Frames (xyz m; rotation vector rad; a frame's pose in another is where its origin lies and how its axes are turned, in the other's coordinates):
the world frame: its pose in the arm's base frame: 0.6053 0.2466 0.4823 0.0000 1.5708 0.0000
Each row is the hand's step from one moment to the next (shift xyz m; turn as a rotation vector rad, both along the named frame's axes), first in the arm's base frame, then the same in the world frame.
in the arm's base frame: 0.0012 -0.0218 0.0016 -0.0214 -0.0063 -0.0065
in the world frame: -0.0016 -0.0218 0.0012 0.0065 -0.0063 -0.0214
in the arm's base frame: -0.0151 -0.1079 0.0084 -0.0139 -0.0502 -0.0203
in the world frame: -0.0084 -0.1079 -0.0151 0.0203 -0.0502 -0.0139
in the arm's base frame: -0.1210 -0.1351 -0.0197 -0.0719 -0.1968 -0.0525
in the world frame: 0.0197 -0.1351 -0.1210 0.0525 -0.1968 -0.0719
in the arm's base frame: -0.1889 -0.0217 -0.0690 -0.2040 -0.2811 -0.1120
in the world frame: 0.0690 -0.0217 -0.1889 0.1120 -0.2811 -0.2040
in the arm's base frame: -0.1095 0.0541 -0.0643 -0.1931 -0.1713 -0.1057
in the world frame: 0.0643 0.0541 -0.1095 0.1057 -0.1713 -0.1931
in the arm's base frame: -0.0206 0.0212 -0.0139 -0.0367 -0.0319 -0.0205
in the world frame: 0.0139 0.0212 -0.0206 0.0205 -0.0319 -0.0367
